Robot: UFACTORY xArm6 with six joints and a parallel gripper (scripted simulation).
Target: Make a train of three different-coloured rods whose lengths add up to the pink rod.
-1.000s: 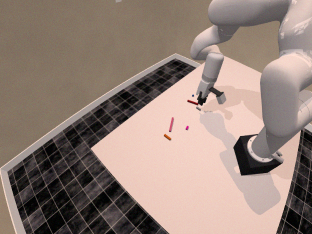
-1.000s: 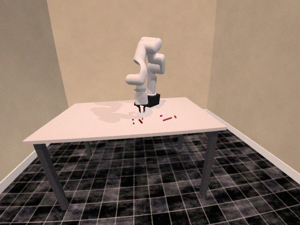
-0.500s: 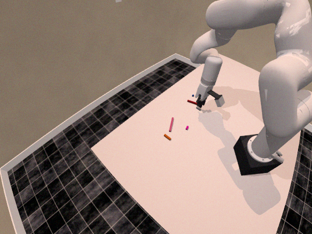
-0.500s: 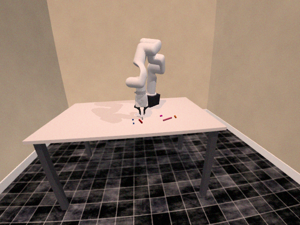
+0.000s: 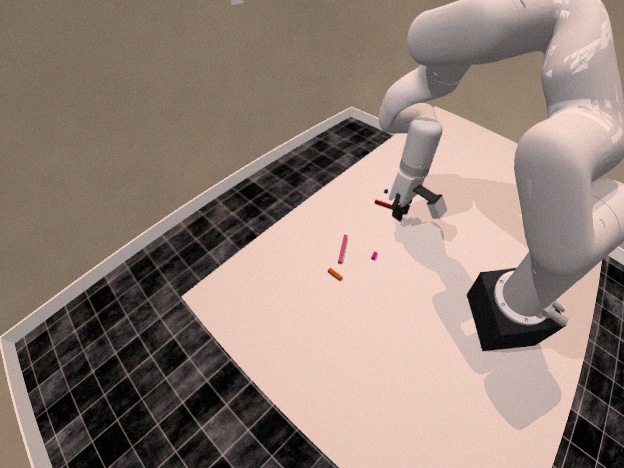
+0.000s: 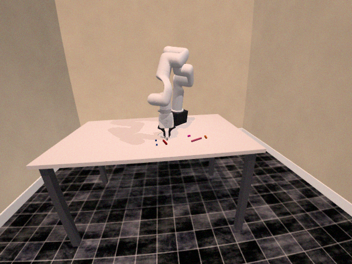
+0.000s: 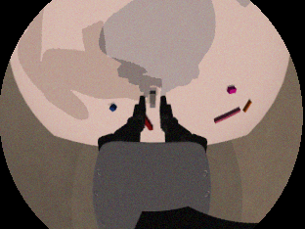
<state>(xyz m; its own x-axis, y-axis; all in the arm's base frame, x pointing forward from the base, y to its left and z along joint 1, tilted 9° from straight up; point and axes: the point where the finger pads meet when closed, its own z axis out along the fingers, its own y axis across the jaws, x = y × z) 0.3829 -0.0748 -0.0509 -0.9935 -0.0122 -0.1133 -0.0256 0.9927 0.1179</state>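
The grey rod is 4 cm below my hand. From my hand the other things lie so: magenta rod 4 cm behind, 16 cm to the left, 4 cm below; then blue rod 10 cm ahead, 7 cm to the right, 4 cm below; then red rod 6 cm ahead, 1 cm to the right, 4 cm below.
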